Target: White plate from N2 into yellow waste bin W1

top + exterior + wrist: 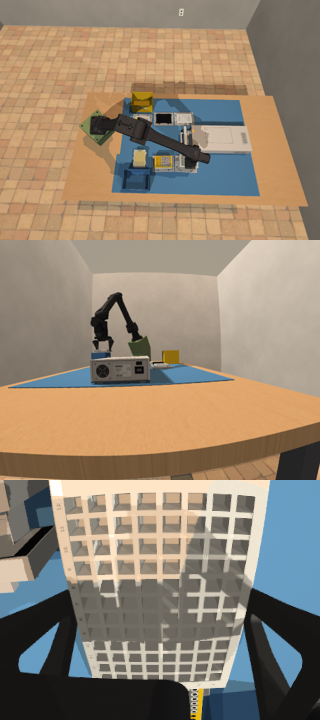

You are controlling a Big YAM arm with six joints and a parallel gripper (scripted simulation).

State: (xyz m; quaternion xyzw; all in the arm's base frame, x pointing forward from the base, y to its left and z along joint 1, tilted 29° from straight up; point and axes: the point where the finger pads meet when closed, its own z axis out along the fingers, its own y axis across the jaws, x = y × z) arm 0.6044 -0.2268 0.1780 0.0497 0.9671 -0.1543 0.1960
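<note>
The yellow waste bin lies 550 mm to the left of my hand, 290 mm behind it and 90 mm below it. From my hand the other things lie so: white plate: right at my hand; blue bin: 370 mm behind, 90 mm below, 80 mm to the right; instrument box: 200 mm ahead, 170 mm to the left, 90 mm below.
</note>
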